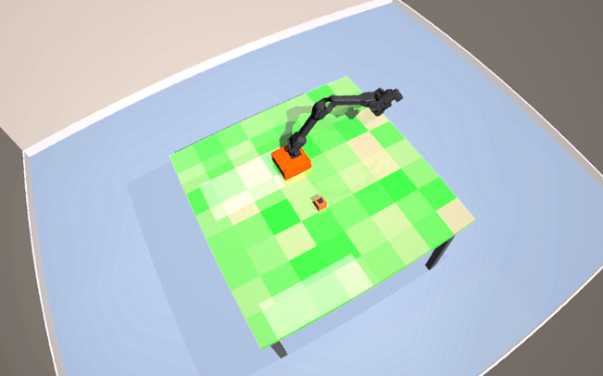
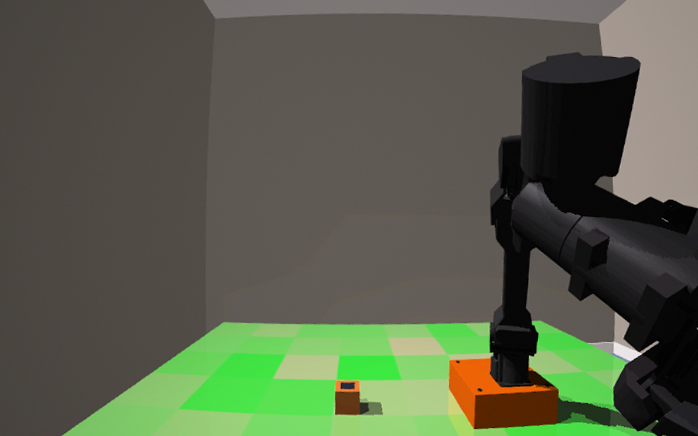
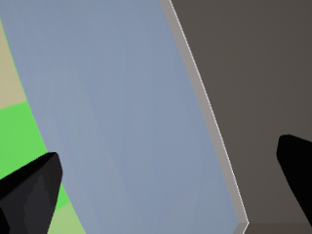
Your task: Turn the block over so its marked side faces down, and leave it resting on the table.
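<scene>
My gripper tip is now 24 cm short of the orange block, 59 cm to the left of it and 25 cm above it.
</scene>
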